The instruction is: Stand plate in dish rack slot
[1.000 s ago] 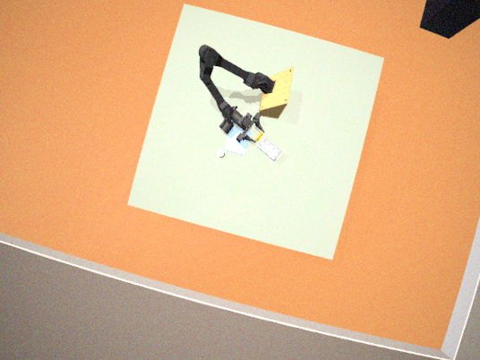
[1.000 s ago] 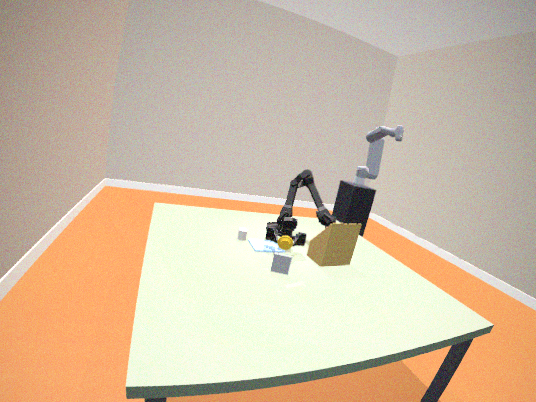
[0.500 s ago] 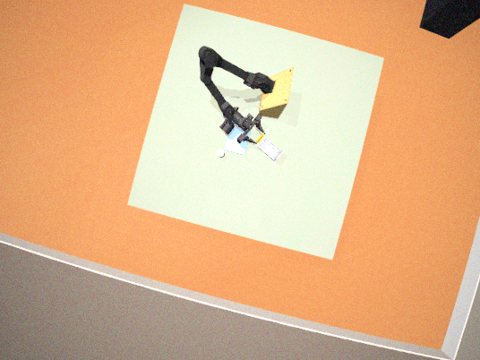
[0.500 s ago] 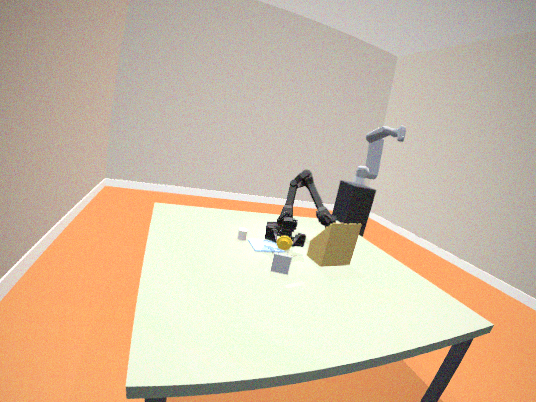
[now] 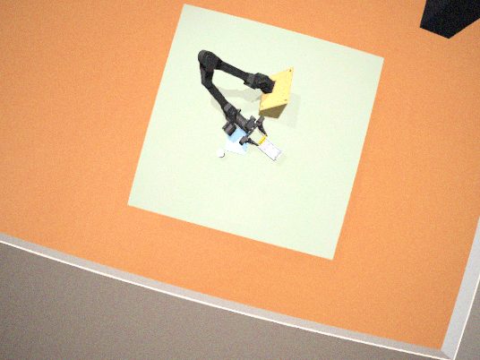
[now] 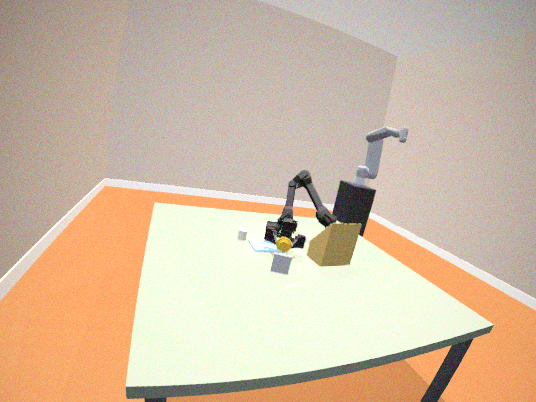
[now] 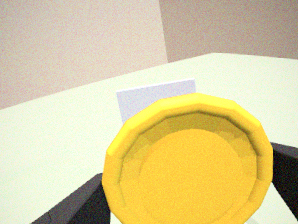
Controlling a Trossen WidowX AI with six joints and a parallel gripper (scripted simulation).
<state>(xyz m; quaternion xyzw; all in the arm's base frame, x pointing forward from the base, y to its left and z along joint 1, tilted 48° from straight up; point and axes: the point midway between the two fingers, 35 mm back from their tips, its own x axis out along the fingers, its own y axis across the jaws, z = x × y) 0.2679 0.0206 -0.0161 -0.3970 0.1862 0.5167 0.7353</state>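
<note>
Now: the dish rack 2 cm ahead of my gripper tip, 5 cm to the left of it and 5 cm below it. From my gripper tip the other things lie so: yellow plate 1 cm to the right.
</note>
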